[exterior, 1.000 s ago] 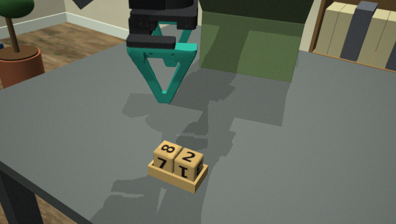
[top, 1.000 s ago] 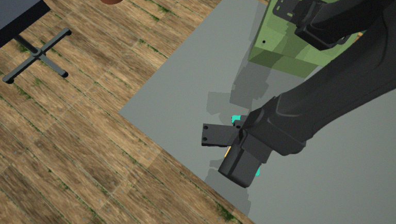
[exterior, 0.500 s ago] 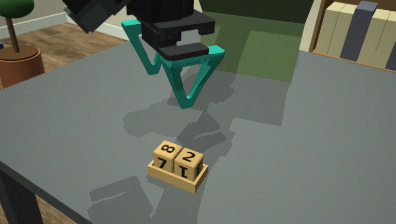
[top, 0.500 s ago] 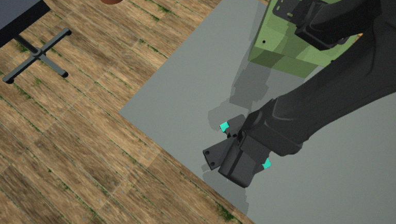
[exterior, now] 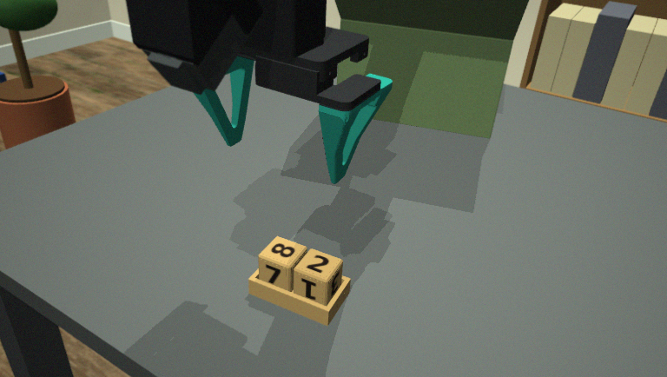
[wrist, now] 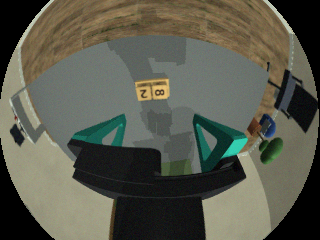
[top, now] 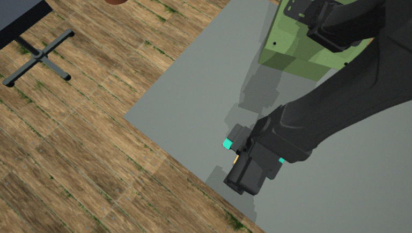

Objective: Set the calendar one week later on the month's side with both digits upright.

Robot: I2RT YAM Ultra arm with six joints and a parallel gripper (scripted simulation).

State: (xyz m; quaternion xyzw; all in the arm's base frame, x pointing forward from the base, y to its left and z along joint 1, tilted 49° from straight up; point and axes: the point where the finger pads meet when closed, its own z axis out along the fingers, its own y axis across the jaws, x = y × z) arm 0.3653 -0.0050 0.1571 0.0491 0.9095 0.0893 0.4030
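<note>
My hand is 2 cm to the right of the tray and 13 cm above it.
</note>
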